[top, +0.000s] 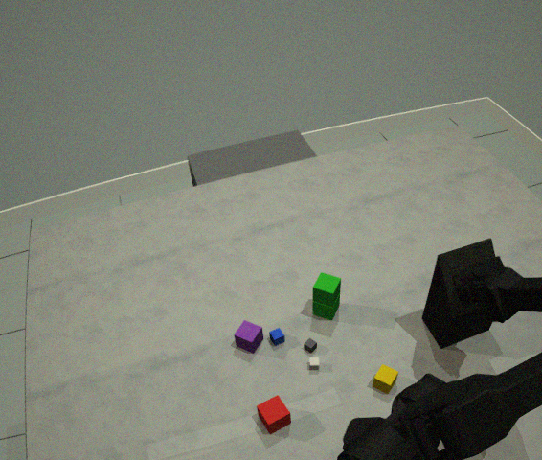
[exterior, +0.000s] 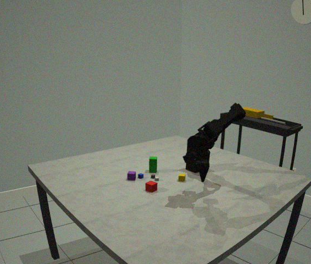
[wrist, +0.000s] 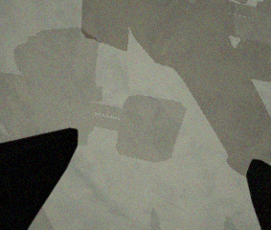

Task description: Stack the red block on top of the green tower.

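My gripper tip is now 10 cm short of the red block, 23 cm to the left of it and 8 cm above it. Also, from my gripper tip: yellow block (11 cm behind, 21 cm to the right, 9 cm below); pale block (1 cm behind, 31 cm to the right, 9 cm below); grey block (2 cm behind, 35 cm to the right, 9 cm below).
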